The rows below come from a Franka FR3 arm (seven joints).
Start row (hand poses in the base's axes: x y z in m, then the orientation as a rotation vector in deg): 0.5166, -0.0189, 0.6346, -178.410, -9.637, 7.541
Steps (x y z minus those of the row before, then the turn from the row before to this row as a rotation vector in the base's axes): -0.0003, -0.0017, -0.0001, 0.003, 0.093, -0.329; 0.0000, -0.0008, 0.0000, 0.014, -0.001, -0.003; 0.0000, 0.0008, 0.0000, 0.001, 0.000, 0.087; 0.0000, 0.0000, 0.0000, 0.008, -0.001, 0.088; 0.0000, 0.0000, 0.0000, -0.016, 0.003, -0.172; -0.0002, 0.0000, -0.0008, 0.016, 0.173, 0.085; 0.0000, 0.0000, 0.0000, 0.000, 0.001, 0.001; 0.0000, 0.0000, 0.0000, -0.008, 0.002, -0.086; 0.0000, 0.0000, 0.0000, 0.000, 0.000, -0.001; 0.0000, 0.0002, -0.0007, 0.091, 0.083, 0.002; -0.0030, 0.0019, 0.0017, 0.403, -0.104, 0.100; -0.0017, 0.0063, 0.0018, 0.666, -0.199, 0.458; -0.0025, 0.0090, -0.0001, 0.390, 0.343, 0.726; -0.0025, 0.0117, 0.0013, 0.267, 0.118, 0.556; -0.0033, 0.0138, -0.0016, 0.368, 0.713, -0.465; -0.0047, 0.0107, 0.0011, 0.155, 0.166, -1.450; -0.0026, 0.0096, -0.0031, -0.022, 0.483, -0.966
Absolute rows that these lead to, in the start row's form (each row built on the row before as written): 0.5163, -0.0206, 0.6345, -178.409, -9.122, 7.679; 0.5163, -0.0214, 0.6345, -178.395, -9.118, 7.676; 0.5163, -0.0206, 0.6345, -178.391, -9.254, 7.677; 0.5163, -0.0206, 0.6345, -178.380, -9.391, 7.676; 0.5163, -0.0206, 0.6345, -178.402, -9.123, 7.679; 0.5161, -0.0206, 0.6337, -178.362, -9.252, 7.948; 0.5161, -0.0206, 0.6337, -178.362, -9.254, 7.950; 0.5161, -0.0206, 0.6337, -178.373, -9.120, 7.953; 0.5161, -0.0206, 0.6337, -178.373, -9.118, 7.953; 0.5161, -0.0204, 0.6330, -178.272, -9.121, 8.071; 0.5131, -0.0185, 0.6347, -177.880, -9.287, 7.862; 0.5114, -0.0122, 0.6365, -177.221, -10.013, 7.484; 0.5089, -0.0032, 0.6364, -176.754, -11.127, 7.987; 0.5064, 0.0085, 0.6377, -176.441, -11.983, 8.152; 0.5031, 0.0223, 0.6361, -176.002, -11.238, 9.171; 0.4984, 0.0330, 0.6372, -175.881, -9.003, 9.332; 0.4958, 0.0426, 0.6341, -175.860, -7.492, 10.024
